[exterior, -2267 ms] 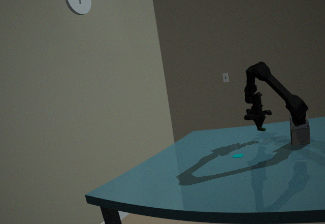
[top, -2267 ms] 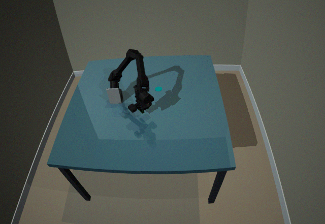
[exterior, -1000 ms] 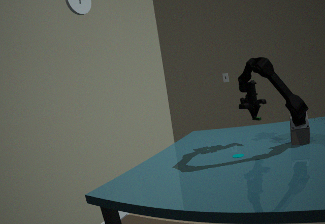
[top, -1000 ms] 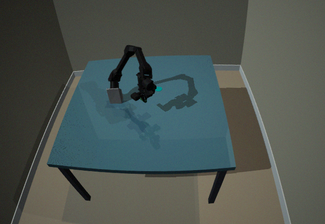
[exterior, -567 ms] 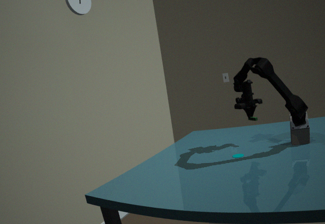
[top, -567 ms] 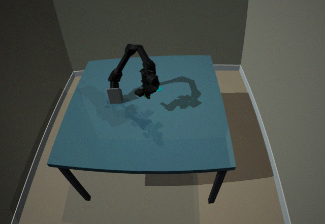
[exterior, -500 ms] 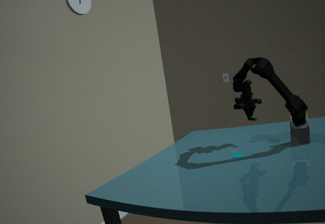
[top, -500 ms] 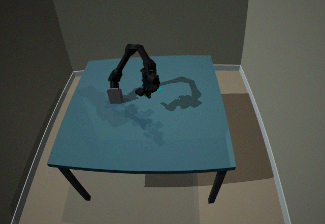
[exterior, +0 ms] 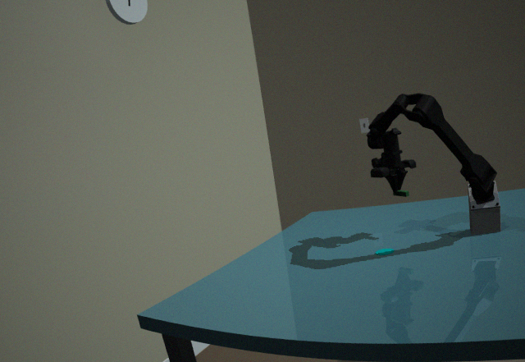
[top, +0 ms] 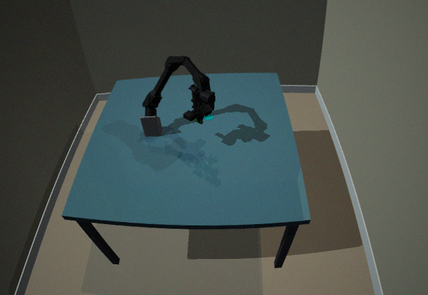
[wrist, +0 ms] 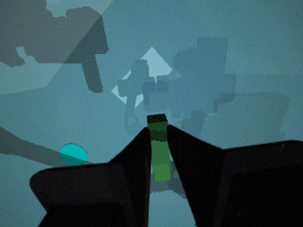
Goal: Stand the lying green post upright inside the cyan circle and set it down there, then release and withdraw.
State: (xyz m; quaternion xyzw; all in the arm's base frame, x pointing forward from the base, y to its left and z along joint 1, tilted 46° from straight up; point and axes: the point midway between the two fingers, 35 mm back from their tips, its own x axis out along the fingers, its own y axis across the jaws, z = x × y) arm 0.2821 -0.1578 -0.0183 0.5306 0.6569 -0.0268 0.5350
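The cyan circle is 210 mm to the left of my gripper tip, 150 mm below it and 60 mm ahead of it. Round my gripper tip: green post: 20 mm to the left, 10 mm behind.
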